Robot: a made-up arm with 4 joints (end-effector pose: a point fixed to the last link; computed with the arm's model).
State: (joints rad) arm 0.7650 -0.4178 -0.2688 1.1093
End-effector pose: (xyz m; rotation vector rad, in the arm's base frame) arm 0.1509 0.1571 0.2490 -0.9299 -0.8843 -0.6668
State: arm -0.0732 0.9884 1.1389 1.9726
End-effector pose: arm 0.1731 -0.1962 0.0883 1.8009 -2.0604 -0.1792
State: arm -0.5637 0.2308 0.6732 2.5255
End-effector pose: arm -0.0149 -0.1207 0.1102 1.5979 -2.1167 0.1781
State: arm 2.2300 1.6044 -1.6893 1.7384
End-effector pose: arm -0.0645 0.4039 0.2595 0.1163 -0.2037 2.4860
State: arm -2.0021 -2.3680 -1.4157 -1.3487
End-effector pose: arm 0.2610 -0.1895 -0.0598 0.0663 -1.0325 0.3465
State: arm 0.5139 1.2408 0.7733 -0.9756
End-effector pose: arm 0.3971 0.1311 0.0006 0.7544 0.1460 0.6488
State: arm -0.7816 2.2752 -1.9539 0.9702
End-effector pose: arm -0.0106 -0.4485 -0.1559 0.1184 1.3758 -0.6417
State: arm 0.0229 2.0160 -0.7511 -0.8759
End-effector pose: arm -0.0685 0.2634 -0.1063 2.1059 1.2678 0.4017
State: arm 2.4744 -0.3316 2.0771 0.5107
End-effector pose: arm 0.3760 -0.6444 -0.0589 0.1098 -0.2479 -0.4354
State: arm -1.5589 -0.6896 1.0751 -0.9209
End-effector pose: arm -0.2109 0.3019 -0.3927 -1.9049 0.0885 1.8272
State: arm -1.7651 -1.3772 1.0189 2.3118
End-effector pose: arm -0.3894 0.0059 0.0562 -1.3076 0.6270 -2.4268
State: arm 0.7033 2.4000 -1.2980 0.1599
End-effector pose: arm -0.1166 0.1852 -0.2720 2.3935 0.7109 -1.0396
